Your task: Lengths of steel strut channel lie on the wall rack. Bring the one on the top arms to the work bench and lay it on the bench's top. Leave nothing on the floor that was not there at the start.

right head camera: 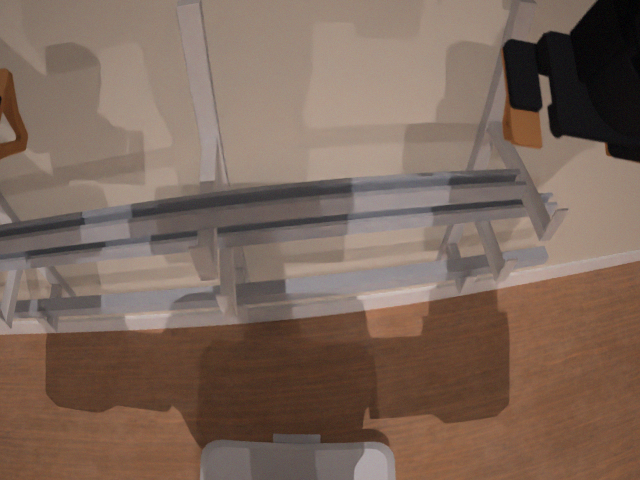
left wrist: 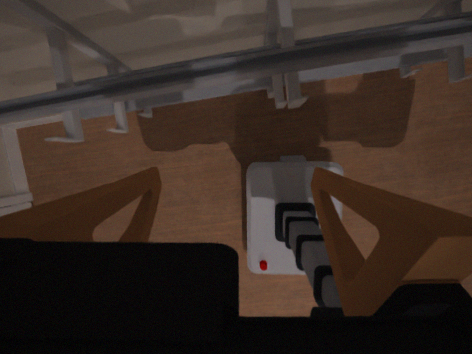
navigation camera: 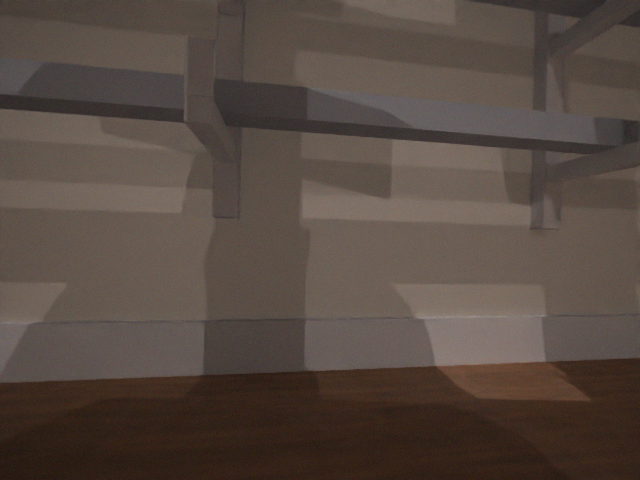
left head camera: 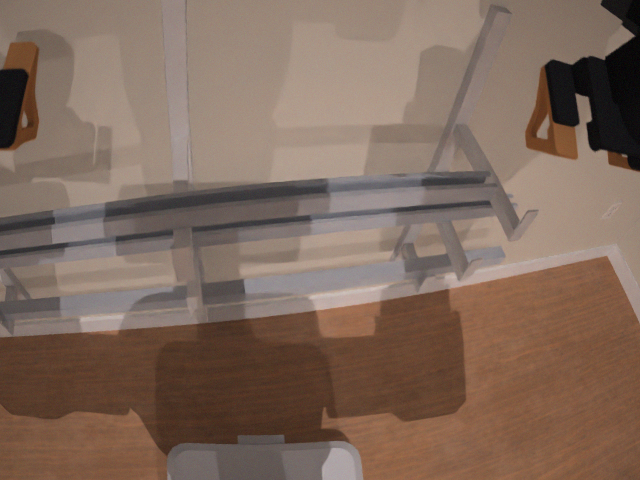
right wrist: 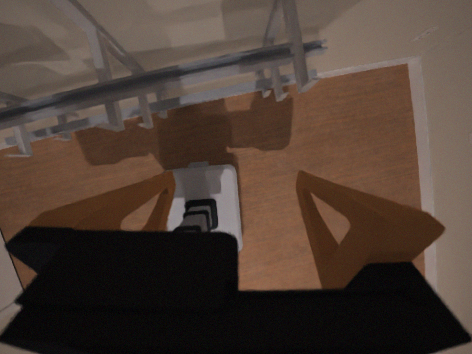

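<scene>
The top strut channel lies level on the top arms of the wall rack. Its right end shows; its left end is out of view. A middle strut and a bottom strut lie lower. My left gripper is open and empty, one finger showing at the left edge in the left head view. My right gripper is open and empty. In both wrist views the top strut is beyond the fingertips. The work bench does not show.
The rack's arms have upturned tips, such as the right top arm. My white base stands before the rack. White skirting runs under it, with a room corner at the right.
</scene>
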